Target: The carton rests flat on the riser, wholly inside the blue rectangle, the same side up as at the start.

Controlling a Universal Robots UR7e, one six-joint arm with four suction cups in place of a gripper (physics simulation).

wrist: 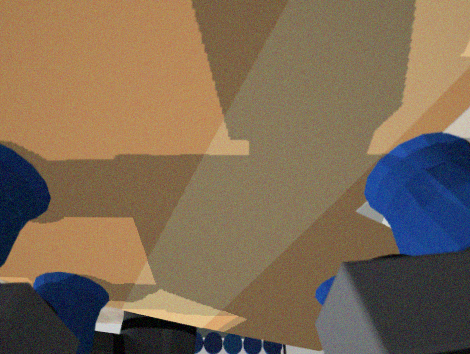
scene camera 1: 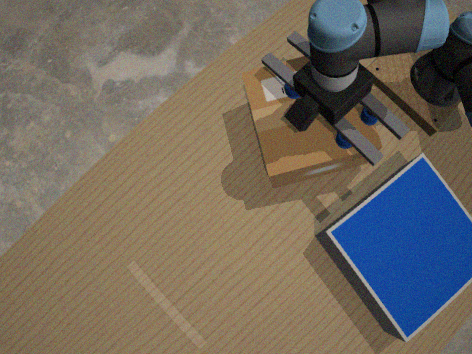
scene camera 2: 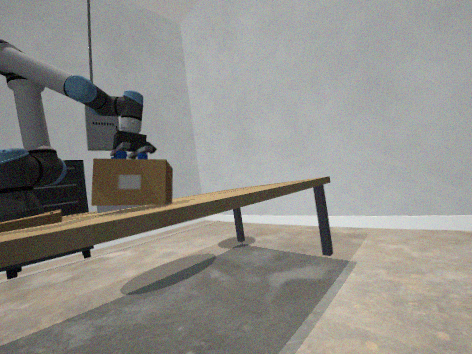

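Observation:
The brown carton (scene camera 1: 298, 151) (scene camera 2: 154, 182) (wrist: 146, 88), with a grey label on top and another on one side, is level and sits low at the table's (scene camera 1: 164, 211) (scene camera 2: 199, 207) surface. I cannot tell if it touches the table. My suction gripper (scene camera 1: 331, 105) (scene camera 2: 130, 154) sits on the carton's top with its blue cups pressed onto it and holds it. One cup (wrist: 391, 197) shows in the wrist view. The dark riser (scene camera 1: 350, 274) with the blue rectangle (scene camera 1: 375, 239) stands just to the lower right of the carton. The carton is outside the rectangle.
A pale strip (scene camera 1: 164, 305) is marked on the table at the lower left. Behind the arm stand a dark cabinet (scene camera 2: 71, 186) and a grey wall box (scene camera 2: 97, 133). The table's far edge borders concrete floor (scene camera 1: 112, 70).

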